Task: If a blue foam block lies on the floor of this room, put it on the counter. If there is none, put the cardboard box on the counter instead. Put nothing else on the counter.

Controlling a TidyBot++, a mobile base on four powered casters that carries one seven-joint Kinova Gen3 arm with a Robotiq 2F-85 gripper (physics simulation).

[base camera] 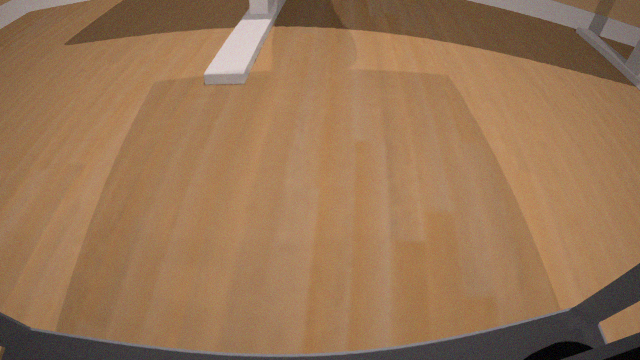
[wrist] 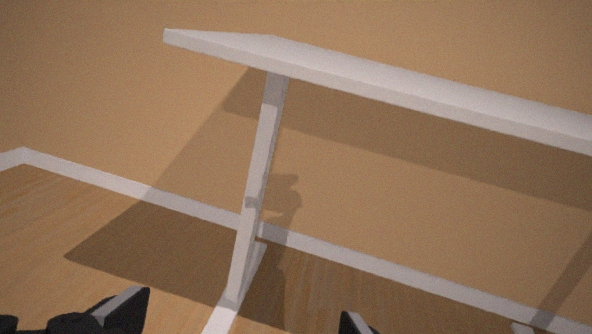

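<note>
A long white counter (wrist: pixel 350 66) on a white leg stands along the wall in the wrist view; the part of its top that shows carries no object. The foot of this leg (base camera: pixel 237 52) shows at the upper left of the base camera view. My gripper (wrist: pixel 245 304) is open, its two black fingertips wide apart at the bottom of the wrist view, with nothing between them. It is in front of the counter. No blue foam block and no cardboard box show in either view.
A second leg (base camera: pixel 607 50) of the counter shows at the right edge of the base camera view. A white baseboard (wrist: pixel 190 205) runs along the tan wall (wrist: pixel 100 75) to a corner at the left. The dark base frame (base camera: pixel 300 350) borders the bottom of the base camera view.
</note>
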